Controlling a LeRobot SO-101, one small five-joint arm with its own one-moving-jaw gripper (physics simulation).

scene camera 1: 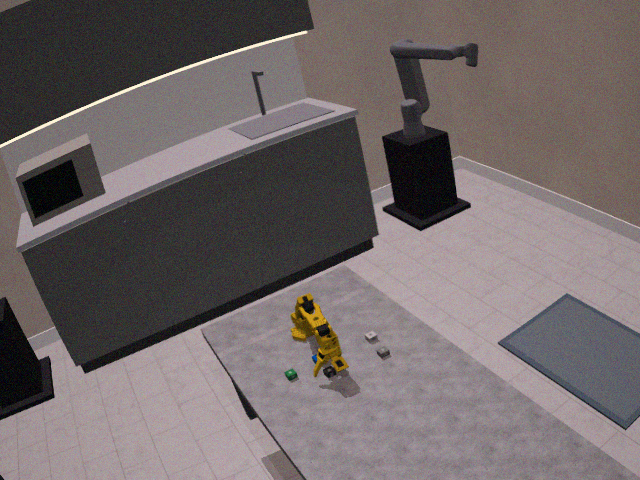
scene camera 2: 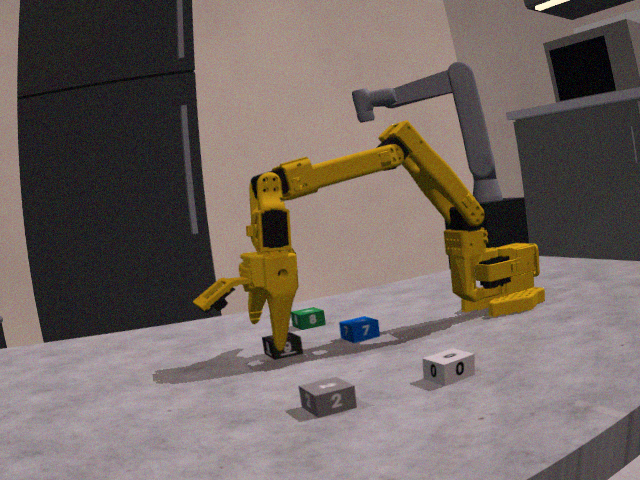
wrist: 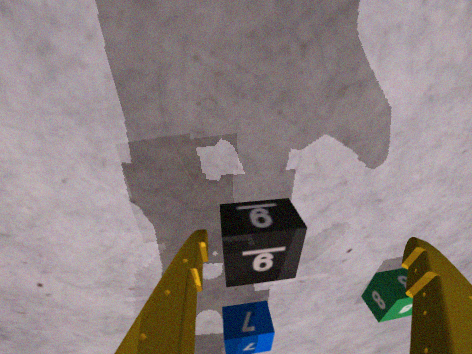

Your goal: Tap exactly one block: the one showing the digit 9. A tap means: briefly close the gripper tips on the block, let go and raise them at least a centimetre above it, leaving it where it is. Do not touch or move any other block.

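The black block sits flat on the table; scene camera 2 shows a 9 on its side, partly covered by a jaw. In the wrist view its digit is upside down, with the underline bar above it. My gripper is open, low over the black block, with one jaw on each side. In the wrist view the block lies between the jaws, nearer the left jaw, with a small gap to it and a wide gap to the right jaw.
A blue block with a 7 is on the arm's base side. A green block with an 8 shows beside the right jaw. A grey 2 block and white 0 block stand farther off.
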